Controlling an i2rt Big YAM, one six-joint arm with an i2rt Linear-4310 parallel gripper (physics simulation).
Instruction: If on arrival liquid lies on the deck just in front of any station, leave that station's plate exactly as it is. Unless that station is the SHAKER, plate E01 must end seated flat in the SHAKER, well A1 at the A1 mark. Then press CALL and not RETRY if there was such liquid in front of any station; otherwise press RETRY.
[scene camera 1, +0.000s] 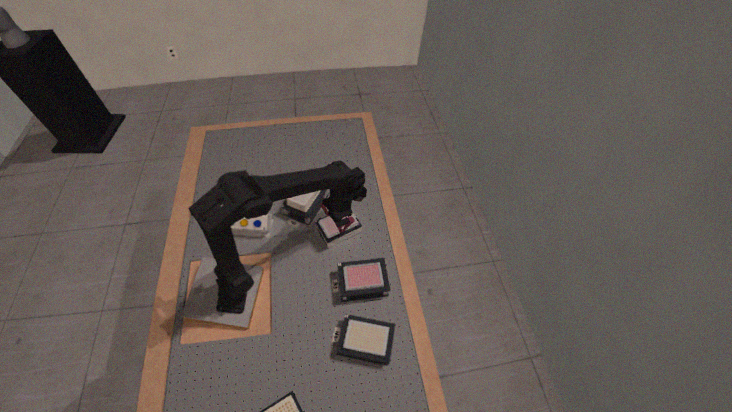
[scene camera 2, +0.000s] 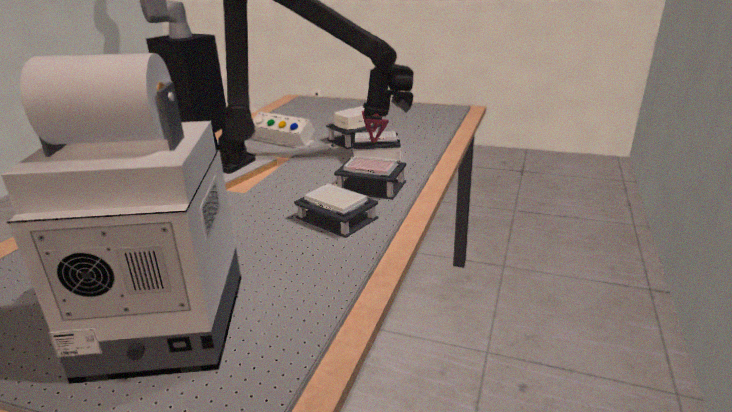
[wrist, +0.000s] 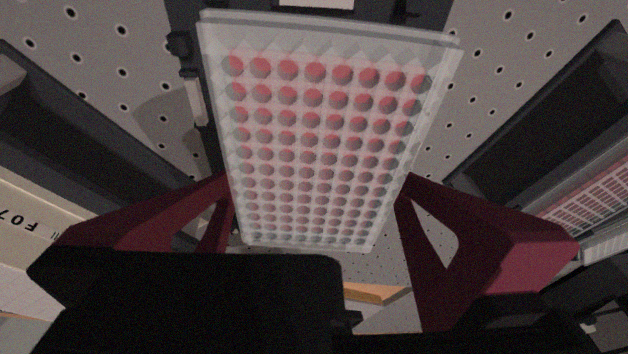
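Seen in the pictures: gripper, between the fingertips: (scene camera 1: 335, 224) (scene camera 2: 371, 139) (wrist: 314, 177); arm's base, origin of its link: (scene camera 1: 233, 294) (scene camera 2: 232, 162).
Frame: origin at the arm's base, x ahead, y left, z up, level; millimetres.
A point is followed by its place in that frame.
Observation:
My gripper (scene camera 1: 344, 224) {z 36, x 334, y 263 mm} (scene camera 2: 375, 134) {z 36, x 334, y 263 mm} (wrist: 314, 177) {z 36, x 334, y 263 mm} is shut on a clear plate with red wells (scene camera 1: 329, 226) {z 47, x 312, y 249 mm} (scene camera 2: 391, 136) {z 55, x 403, y 259 mm} (wrist: 320, 130) {z 50, x 367, y 284 mm}, one red finger along each long side. The plate is low over a dark station; whether it touches is unclear, and its label does not show. A darker rounded patch (wrist: 155, 107) {z -23, x 291, y 355 mm} lies on the deck beside that station in the wrist view; I cannot tell shadow from liquid. A pink plate (scene camera 1: 363, 276) {z 45, x 436, y 58 mm} (scene camera 2: 371, 165) {z 46, x 446, y 48 mm} and a cream plate (scene camera 1: 366, 337) {z 38, x 445, y -137 mm} (scene camera 2: 336, 198) {z 38, x 457, y -149 mm} sit on nearby stations. Station names are unreadable. The button box (scene camera 1: 251, 226) {z 32, x 23, y 250 mm} (scene camera 2: 284, 127) {z 38, x 5, y 254 mm} has coloured buttons.
A thick white plate or block (scene camera 1: 305, 200) {z 75, x 218, y 343 mm} (scene camera 2: 349, 118) {z 71, x 220, y 325 mm} sits on a station close beside the gripper; its side reads F07 in the wrist view (wrist: 25, 220) {z 53, x 249, y 386 mm}. Another plate (scene camera 1: 284, 405) {z 98, x 229, y -327 mm} shows at the bottom edge. A large white machine (scene camera 2: 117, 174) {z 299, x 461, y -669 mm} stands at the near left of scene view 2.

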